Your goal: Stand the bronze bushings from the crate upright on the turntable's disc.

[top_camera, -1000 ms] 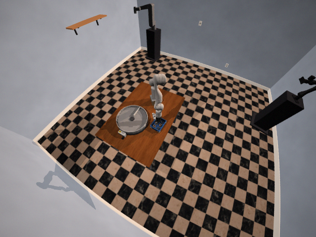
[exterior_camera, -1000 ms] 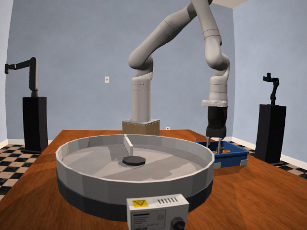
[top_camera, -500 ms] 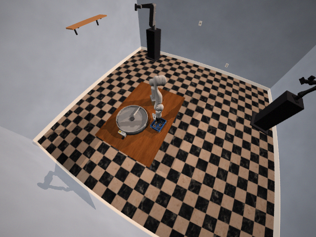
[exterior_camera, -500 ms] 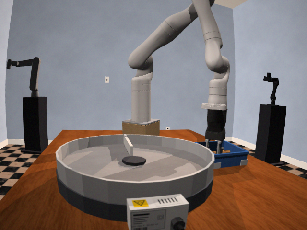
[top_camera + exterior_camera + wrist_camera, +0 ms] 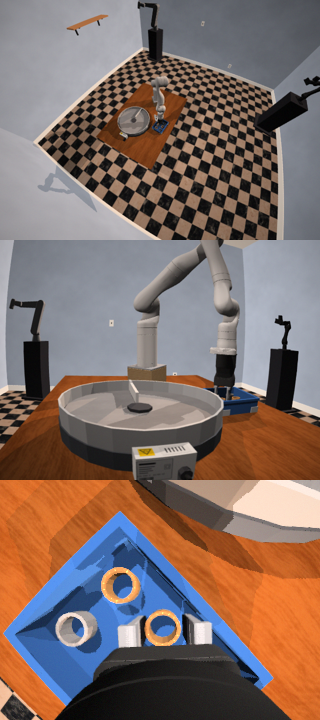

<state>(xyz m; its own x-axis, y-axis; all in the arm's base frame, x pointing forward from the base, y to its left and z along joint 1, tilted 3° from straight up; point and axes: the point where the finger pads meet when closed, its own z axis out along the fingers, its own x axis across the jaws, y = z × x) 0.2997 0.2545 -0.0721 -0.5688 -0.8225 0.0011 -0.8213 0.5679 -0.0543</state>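
Right now the blue crate is 30 mm to the left of my hand. Round my hand: grey disc: 170 mm ahead, 280 mm to the right, 20 mm above.
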